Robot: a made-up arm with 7 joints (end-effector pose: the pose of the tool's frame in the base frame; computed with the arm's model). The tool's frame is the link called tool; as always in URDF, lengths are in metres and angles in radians. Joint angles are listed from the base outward.
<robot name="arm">
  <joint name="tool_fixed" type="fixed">
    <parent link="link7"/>
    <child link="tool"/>
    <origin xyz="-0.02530 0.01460 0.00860" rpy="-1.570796 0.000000 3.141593"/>
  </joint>
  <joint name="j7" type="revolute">
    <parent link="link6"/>
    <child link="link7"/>
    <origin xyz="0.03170 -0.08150 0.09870" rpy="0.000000 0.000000 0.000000"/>
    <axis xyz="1 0 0"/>
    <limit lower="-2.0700" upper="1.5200"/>
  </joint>
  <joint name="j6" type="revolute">
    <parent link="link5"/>
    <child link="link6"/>
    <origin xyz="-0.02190 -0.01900 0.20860" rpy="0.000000 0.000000 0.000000"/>
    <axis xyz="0 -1 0"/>
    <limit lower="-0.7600" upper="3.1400"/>
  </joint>
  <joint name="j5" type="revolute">
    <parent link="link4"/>
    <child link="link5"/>
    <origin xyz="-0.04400 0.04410 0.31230" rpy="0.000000 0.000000 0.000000"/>
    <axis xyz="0 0 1"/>
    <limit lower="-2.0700" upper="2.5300"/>
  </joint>
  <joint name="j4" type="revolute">
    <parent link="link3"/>
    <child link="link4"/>
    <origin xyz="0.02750 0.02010 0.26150" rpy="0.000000 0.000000 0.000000"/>
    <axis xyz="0 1 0"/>
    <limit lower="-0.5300" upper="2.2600"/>
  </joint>
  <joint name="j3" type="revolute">
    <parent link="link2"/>
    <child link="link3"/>
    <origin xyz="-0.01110 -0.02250 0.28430" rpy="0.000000 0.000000 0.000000"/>
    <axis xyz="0 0 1"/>
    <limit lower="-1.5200" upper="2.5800"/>
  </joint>
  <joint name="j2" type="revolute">
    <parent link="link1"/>
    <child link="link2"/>
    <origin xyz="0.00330 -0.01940 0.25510" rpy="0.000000 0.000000 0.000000"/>
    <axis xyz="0 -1 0"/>
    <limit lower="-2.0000" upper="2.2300"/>
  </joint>
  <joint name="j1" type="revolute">
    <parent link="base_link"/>
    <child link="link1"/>
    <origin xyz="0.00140 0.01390 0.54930" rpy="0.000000 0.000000 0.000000"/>
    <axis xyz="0 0 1"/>
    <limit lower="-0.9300" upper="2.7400"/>
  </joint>
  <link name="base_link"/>
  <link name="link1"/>
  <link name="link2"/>
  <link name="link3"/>
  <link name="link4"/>
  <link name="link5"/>
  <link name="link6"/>
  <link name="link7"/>
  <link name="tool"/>
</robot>
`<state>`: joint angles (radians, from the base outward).
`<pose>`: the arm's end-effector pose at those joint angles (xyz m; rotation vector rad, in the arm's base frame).
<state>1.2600 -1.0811 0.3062 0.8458 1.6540 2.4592 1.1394</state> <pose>0.2184 0.8608 0.8421 0.2627 -2.1686 -1.1380</pose>
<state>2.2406 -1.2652 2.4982 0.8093 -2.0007 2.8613 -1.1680</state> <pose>-0.4894 0.6269 1.3862 -0.1281 2.1341 0.3182</pose>
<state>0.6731 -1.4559 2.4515 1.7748 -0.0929 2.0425 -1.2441</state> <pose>0.2387 0.5989 1.2857 -1.1054 1.4284 0.0645</pose>
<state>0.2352 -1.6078 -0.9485 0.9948 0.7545 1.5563 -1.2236</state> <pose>0.9629 -0.2078 0.5894 0.7286 -0.0787 2.4107</pose>
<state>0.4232 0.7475 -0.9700 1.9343 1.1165 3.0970 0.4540</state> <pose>0.0650 -0.3698 1.2255 2.2745 1.4367 0.5823</pose>
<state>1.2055 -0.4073 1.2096 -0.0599 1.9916 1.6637 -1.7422</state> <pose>0.1233 0.4354 1.7820 -1.0990 1.8127 0.6596</pose>
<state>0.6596 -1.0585 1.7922 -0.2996 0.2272 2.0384 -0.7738</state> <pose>0.8680 0.3471 1.2071 0.0798 3.0025 -0.1091</pose>
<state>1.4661 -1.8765 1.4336 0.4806 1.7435 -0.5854 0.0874</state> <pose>-0.1975 1.0891 0.5642 1.8428 0.6548 -2.2999</pose>
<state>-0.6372 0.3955 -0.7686 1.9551 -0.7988 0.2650 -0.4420</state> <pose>-0.0526 -0.5296 1.3936 0.4570 -0.9481 0.6291</pose>
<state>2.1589 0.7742 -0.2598 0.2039 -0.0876 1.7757 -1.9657</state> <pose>0.4826 -0.5993 1.5479 1.5310 1.9630 -1.3159</pose>
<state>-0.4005 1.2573 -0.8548 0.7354 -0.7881 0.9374 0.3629</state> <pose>-0.9807 0.2033 1.3714 -2.6014 -1.1928 0.6854</pose>
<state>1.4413 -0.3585 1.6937 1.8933 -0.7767 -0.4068 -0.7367</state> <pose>-0.5674 0.1725 1.2405 -0.0372 -1.8254 -1.1623</pose>
